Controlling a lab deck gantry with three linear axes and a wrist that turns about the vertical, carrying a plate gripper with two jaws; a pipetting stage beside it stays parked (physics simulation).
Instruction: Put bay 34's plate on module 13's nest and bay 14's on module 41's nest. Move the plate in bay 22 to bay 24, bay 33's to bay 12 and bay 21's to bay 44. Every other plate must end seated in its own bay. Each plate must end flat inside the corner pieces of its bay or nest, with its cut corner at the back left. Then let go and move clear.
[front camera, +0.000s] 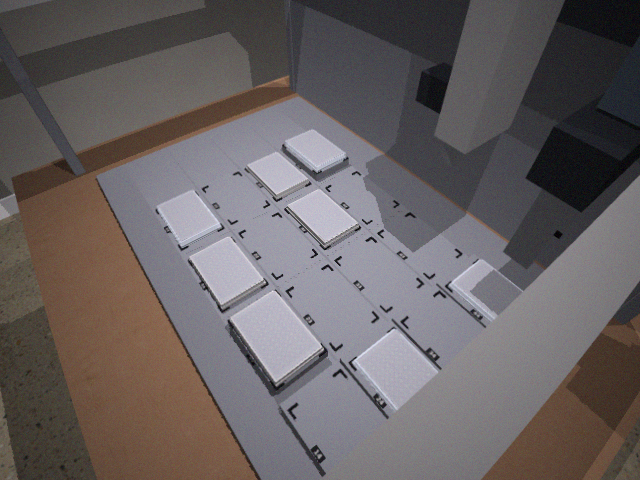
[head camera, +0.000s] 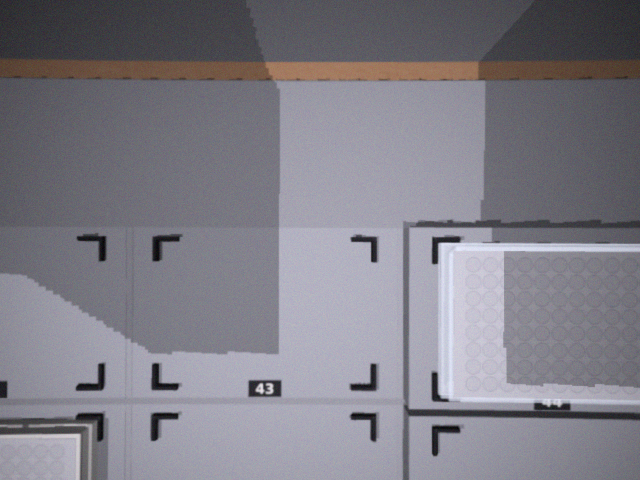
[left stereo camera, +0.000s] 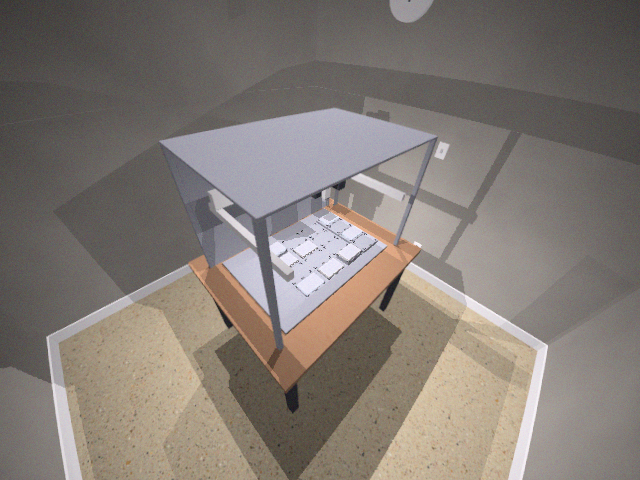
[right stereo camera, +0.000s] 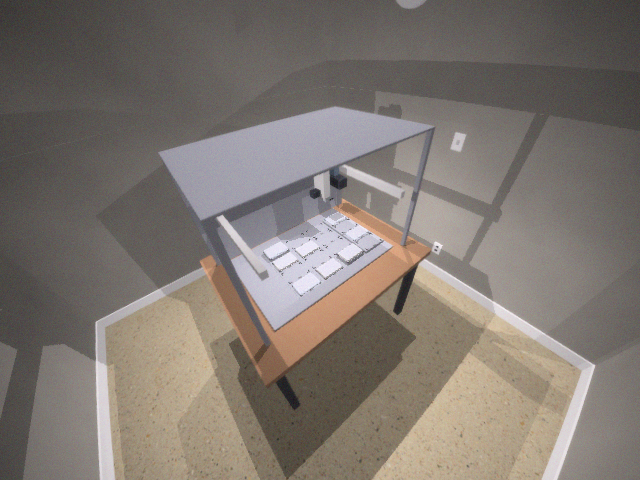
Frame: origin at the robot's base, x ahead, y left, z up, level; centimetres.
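Seen in the pictures: gripper, fingertip midpoint: (front camera: 533, 243) (left stereo camera: 330, 202) (right stereo camera: 335, 201); robot's base, origin of the base link: (front camera: 157, 210) (left stereo camera: 307, 296) (right stereo camera: 301, 295).
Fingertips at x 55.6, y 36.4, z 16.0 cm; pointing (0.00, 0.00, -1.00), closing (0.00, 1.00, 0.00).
Pixels of each thing's top centre, then the offset from my fingertips to it.
- module 13's nest plate, middle of its top: (front camera: 274, 332) (right stereo camera: 350, 251) (left stereo camera: 349, 251) dz -12.6, dx -16.4, dy -32.2 cm
- module 41's nest plate, middle of its top: (front camera: 314, 146) (left stereo camera: 273, 249) (right stereo camera: 275, 249) dz -12.6, dx -49.2, dy +0.0 cm
- bay 11 plate, middle of its top: (front camera: 187, 214) (left stereo camera: 310, 282) (right stereo camera: 306, 282) dz -14.5, dx -49.2, dy -32.1 cm
- bay 31 plate, middle of its top: (front camera: 276, 171) (left stereo camera: 285, 261) (right stereo camera: 285, 260) dz -14.5, dx -49.2, dy -10.7 cm
- bay 32 plate, middle of its top: (front camera: 321, 213) (left stereo camera: 305, 248) (right stereo camera: 307, 247) dz -14.5, dx -32.8, dy -10.7 cm
My gripper (right stereo camera: 331, 199) hangs high near the back right; its jaws look small and apart, with no plate between them. One plate (front camera: 478, 284) (head camera: 475, 320) lies flat in bay 44, partly shaded; its right end is out of view. One plate (front camera: 395, 361) lies in bay 24, partly hidden by a beam. One plate (front camera: 227, 271) lies in bay 12. Raised plates sit on module 13's nest (plate (front camera: 276, 335)) and module 41's nest (plate (front camera: 315, 148)). Bays 14, 21, 22, 33 and 34 hold no plate. Cut corners are too small to tell.
Other plates lie in bay 11 (plate (front camera: 188, 217)), bay 31 (plate (front camera: 277, 173)) and bay 32 (plate (front camera: 323, 215) (head camera: 36, 459)). Bays 23, 42 and 43 hold no plate. A pale column (front camera: 480, 77) (right stereo camera: 322, 186) hangs beside the gripper. A pale beam (front camera: 542, 320) crosses the front view.
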